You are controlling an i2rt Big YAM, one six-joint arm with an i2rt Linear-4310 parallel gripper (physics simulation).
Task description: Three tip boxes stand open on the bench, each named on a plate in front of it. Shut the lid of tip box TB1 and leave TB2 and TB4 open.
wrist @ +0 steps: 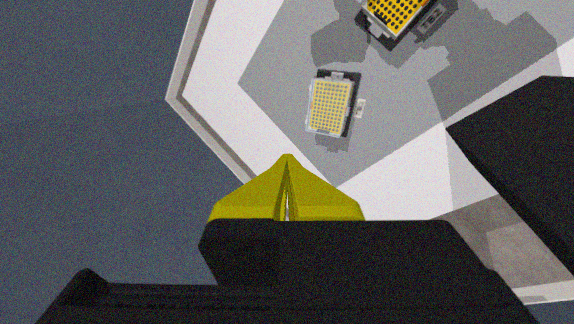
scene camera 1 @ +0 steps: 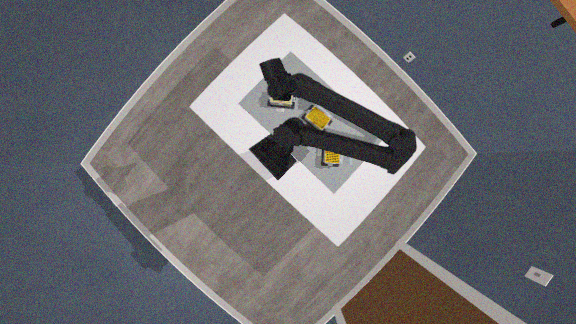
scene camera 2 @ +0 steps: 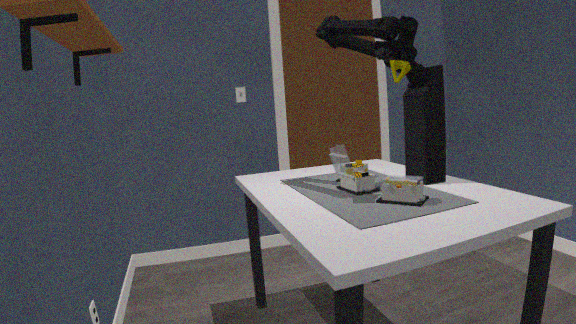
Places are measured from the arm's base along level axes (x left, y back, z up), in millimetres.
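Pixels of known places: gripper, fingertip midpoint: [wrist: 287, 161] [scene camera 2: 396, 82]; arm's base, origin of the base link: [scene camera 1: 274, 156] [scene camera 2: 422, 79].
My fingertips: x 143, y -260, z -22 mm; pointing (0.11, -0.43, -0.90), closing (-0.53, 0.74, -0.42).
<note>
For each thing: its top centre in the pictures, then the offset to it from my fingertips. "*": a spot on its surface instead. Level surfaces: height alone.
- Tip box TB1, middle of its top: [wrist: 330, 110] [scene camera 2: 404, 177] [scene camera 1: 281, 97] dx +43, dy -17, dz -319 mm
- middle box, middle of its top: [scene camera 2: 357, 170] [scene camera 1: 318, 117] dx -189, dy -57, dz -322 mm
- far box, surface spot: [scene camera 2: 352, 168] * dx -129, dy -115, dz -298 mm
- clear lid, surface spot: [scene camera 2: 340, 156] * dx -168, dy -141, dz -255 mm
- grey mat, its level: dz -396 mm
- white table, its level: dz -399 mm
Tip box TB1 [scene camera 1: 281, 102] [scene camera 2: 401, 192] [wrist: 330, 106] is the one nearest the camera in scene camera 2. Its clear lid lies flat over the pale yellow rack, shut. Its name plate [wrist: 360, 108] is too blurred to read. The middle box [scene camera 1: 317, 117] [scene camera 2: 356, 183] [wrist: 395, 15] shows uncovered bright yellow tips. The far box [scene camera 1: 331, 158] [scene camera 2: 354, 168] is partly hidden by the arm or the middle box. A clear lid [scene camera 2: 340, 156] stands raised behind these two; their names cannot be read. My gripper [scene camera 2: 398, 80] [wrist: 287, 161] is shut and empty, high above the table; the arm hides it in scene camera 1.
The boxes stand on a grey mat [scene camera 1: 252, 102] [scene camera 2: 370, 215] [wrist: 280, 90] on the white table [scene camera 1: 220, 100] [scene camera 2: 500, 200]. The black arm column [scene camera 2: 425, 130] rises from the table edge. The folded arm hangs over the middle and far boxes in scene camera 1. A wooden wall shelf [scene camera 2: 65, 20] is far left.
</note>
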